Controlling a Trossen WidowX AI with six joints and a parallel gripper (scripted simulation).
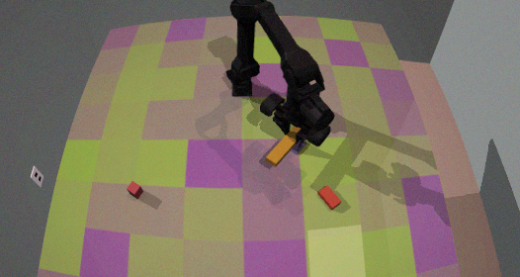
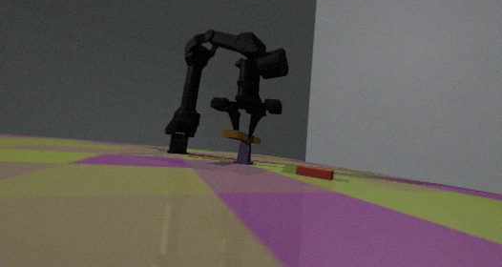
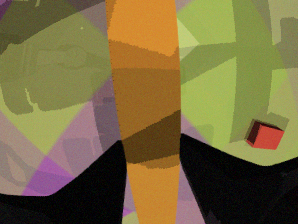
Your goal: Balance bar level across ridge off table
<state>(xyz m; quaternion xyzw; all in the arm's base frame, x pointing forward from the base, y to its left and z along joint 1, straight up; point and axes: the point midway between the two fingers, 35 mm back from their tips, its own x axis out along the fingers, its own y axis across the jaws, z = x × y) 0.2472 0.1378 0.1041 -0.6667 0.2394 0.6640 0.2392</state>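
Right now my gripper tip is 2 cm to the right of the bar and 2 cm past it. The rest, counted from my gripper tip: small red cube: 45 cm to the right, 14 cm ahead, 5 cm below; then flat red block: 16 cm ahead, 10 cm to the left, 6 cm below.
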